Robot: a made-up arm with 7 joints.
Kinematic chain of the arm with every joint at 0, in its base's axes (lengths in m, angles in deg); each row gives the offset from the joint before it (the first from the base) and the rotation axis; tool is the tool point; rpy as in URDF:
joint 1: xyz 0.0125 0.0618 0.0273 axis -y
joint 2: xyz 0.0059 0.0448 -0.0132 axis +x
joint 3: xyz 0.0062 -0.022 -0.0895 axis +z
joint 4: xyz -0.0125 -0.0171 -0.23 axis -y
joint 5: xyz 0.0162 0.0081 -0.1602 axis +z
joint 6: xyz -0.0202 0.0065 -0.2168 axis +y
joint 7: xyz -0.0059 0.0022 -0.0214 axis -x
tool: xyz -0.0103 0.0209 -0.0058 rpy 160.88 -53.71 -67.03
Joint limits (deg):
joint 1: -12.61..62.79
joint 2: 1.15..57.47
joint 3: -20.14..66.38
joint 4: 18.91..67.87
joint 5: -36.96..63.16
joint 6: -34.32..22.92
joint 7: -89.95..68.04
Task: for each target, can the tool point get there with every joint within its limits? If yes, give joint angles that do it. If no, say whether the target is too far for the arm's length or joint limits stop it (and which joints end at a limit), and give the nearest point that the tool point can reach.
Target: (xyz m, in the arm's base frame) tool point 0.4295 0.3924 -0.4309
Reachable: yes | joints 22.05 14.68 34.34 44.11 14.18 -18.80 -14.64
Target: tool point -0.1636 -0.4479 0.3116
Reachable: no: joint limits stop it (at a limit: joint 1, joint 2, joint 3, joint 4, joint 5, joint 6, joint 7) | nearest point 0.5864 -0.0502 0.0774 | short by 0.881 m
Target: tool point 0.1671 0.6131 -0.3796
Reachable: yes | joints -3.58 39.21 38.99 40.23 -28.70 -22.21 -57.76
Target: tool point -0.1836 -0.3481 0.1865
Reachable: no: joint limits stop it (at a limit: joint 1, joint 2, joint 3, joint 4, joint 5, joint 6, joint 7) | nearest point 0.5864 -0.0502 0.0774 | short by 0.833 m
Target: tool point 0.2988 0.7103 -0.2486
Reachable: yes | joints 26.72 52.95 38.79 25.47 38.79 -29.92 21.64
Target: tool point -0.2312 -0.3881 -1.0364
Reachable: no: too far | nearest point -0.0561 0.0159 -0.7037 | short by 0.552 m
